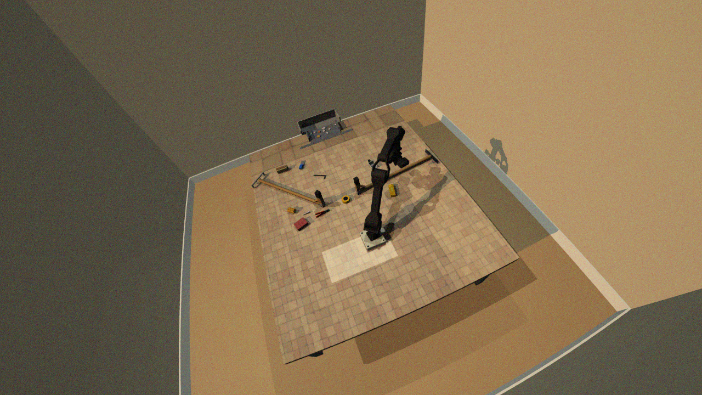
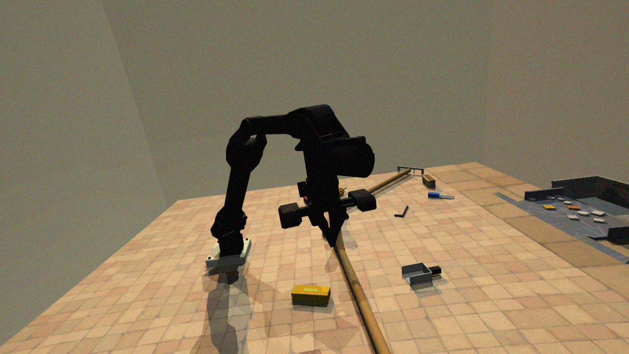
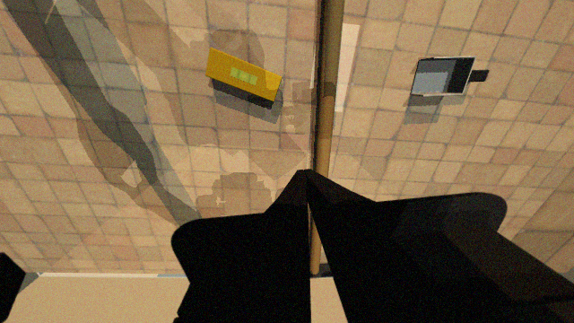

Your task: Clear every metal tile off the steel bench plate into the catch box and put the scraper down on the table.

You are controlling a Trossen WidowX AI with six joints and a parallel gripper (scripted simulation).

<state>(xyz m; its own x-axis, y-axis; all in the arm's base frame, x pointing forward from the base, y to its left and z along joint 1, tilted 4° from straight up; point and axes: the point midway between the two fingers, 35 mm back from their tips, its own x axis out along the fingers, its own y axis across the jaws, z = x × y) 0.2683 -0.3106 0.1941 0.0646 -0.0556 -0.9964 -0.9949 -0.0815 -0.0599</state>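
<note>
My gripper tip is 140 mm above the yellow block, 70 mm to the right of it and 50 mm past it. Round my gripper tip: red screwdriver (510 mm to the left, 150 mm below, 20 mm ahead); yellow tape roll (350 mm to the left, 150 mm below, 40 mm ahead); small grey box (220 mm ahead, 150 mm below, 60 mm to the left).
</note>
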